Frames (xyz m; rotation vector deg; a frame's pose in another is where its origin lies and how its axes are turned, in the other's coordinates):
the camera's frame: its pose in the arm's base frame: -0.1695 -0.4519 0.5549 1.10 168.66 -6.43
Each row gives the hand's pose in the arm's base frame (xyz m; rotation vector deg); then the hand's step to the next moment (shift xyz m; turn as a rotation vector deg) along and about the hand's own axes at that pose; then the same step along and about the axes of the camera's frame.
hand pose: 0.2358 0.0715 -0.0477 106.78 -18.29 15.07
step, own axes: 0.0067 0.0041 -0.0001 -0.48 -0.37 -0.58
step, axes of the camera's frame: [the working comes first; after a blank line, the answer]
step, axes of the arm's base frame: 0.0049 -0.0017 0.0059 -0.33 0.70 -0.31

-0.0059 -0.0020 -0.0047 0.39 0.72 0.19
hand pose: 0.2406 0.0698 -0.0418 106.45 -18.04 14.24
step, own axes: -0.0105 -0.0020 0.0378 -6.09 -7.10 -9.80
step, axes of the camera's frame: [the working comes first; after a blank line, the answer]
step, axes of the arm's base frame: -0.0087 -0.0345 -0.0166 -3.45 11.94 -5.39

0.0116 -0.0334 0.0172 4.50 12.23 3.69
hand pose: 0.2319 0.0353 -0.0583 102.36 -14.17 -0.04
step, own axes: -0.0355 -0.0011 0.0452 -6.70 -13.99 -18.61
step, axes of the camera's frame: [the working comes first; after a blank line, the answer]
step, axes of the arm's base frame: -0.0405 -0.0374 -0.0162 -1.72 21.96 -10.08

0.0427 -0.0369 0.0109 3.77 22.61 7.84
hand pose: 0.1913 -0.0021 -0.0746 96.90 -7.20 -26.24
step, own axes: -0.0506 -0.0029 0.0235 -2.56 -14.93 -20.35
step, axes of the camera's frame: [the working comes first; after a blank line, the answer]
step, axes of the arm's base frame: -0.0554 -0.0041 0.0062 2.54 22.34 -11.75

0.0531 -0.0057 -0.0165 -0.08 23.20 10.27
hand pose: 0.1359 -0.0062 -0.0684 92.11 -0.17 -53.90
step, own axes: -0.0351 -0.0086 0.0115 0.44 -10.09 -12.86
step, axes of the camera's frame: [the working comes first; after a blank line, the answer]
step, axes of the arm's base frame: -0.0342 0.0100 0.0130 2.67 13.31 -9.12

0.0311 0.0083 -0.0201 -0.77 14.00 8.42
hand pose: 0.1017 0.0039 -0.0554 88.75 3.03 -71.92
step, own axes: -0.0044 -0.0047 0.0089 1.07 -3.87 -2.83
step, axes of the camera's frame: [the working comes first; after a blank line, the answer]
step, axes of the arm's base frame: -0.0107 -0.0022 0.0012 0.02 3.07 -3.83

0.0102 -0.0025 -0.0031 0.74 3.35 3.52
